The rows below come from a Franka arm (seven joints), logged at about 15 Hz.
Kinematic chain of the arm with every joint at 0, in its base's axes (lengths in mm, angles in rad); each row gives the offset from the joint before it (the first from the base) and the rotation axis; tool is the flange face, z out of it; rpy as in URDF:
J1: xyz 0 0 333 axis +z
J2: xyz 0 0 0 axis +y
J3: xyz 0 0 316 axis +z
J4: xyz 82.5 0 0 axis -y
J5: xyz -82.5 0 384 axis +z
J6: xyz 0 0 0 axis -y
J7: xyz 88 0 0 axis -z
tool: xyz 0 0 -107 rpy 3.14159 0 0
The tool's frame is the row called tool.
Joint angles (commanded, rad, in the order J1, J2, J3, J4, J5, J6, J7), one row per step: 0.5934 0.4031 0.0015 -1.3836 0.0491 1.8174 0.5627; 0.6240 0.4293 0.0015 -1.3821 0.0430 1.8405 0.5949; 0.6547 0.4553 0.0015 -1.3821 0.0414 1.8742 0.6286; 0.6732 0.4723 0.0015 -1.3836 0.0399 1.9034 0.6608; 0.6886 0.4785 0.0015 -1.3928 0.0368 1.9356 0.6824; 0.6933 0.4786 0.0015 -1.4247 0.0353 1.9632 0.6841; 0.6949 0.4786 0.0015 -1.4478 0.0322 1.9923 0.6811; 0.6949 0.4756 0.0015 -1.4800 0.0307 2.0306 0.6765
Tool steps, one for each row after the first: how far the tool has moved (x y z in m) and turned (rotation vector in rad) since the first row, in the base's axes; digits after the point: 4 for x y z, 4 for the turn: -0.0066 0.0203 -0.0152 -0.0060 -0.0004 -0.0012; -0.0137 0.0412 -0.0302 -0.0028 -0.0059 -0.0052; -0.0178 0.0541 -0.0401 0.0026 -0.0135 -0.0196; -0.0223 0.0639 -0.0459 0.0112 -0.0272 -0.0261; -0.0256 0.0652 -0.0588 0.0071 -0.0248 -0.0235; -0.0266 0.0654 -0.0673 0.0085 -0.0316 -0.0188; -0.0277 0.0642 -0.0771 0.0129 -0.0400 -0.0148
